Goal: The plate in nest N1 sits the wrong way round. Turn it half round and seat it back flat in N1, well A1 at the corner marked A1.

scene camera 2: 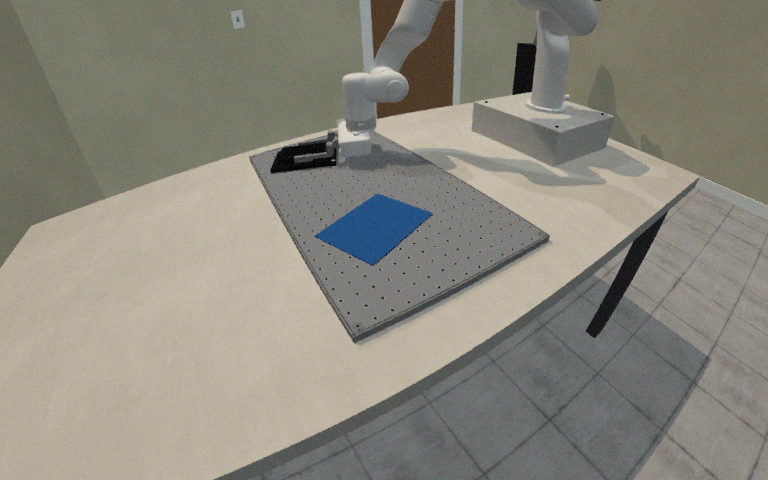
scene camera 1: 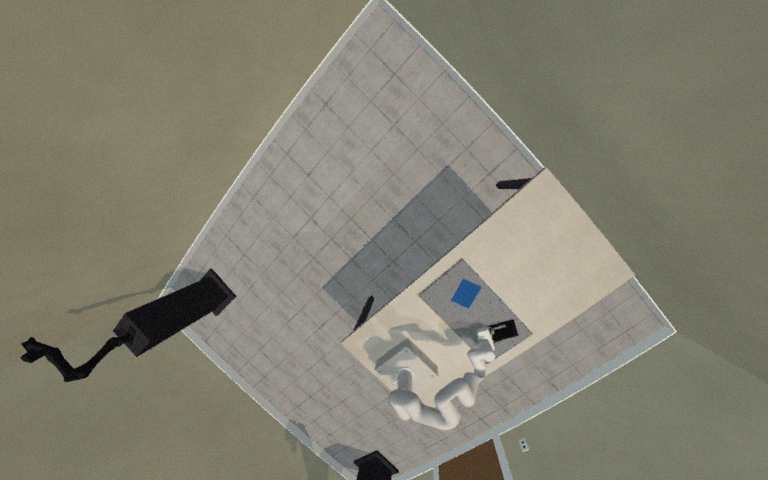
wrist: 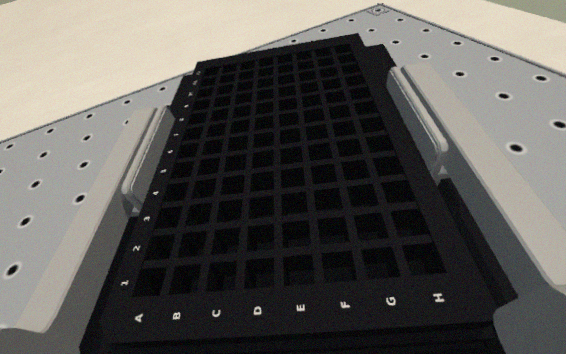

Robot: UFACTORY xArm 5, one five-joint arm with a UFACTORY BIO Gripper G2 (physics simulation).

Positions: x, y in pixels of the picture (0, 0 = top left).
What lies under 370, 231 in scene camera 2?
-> A blue pad.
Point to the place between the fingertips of the gripper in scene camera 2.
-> At 296, 152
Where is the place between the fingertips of the gripper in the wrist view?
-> At 277, 104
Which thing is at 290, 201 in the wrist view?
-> A black well plate.
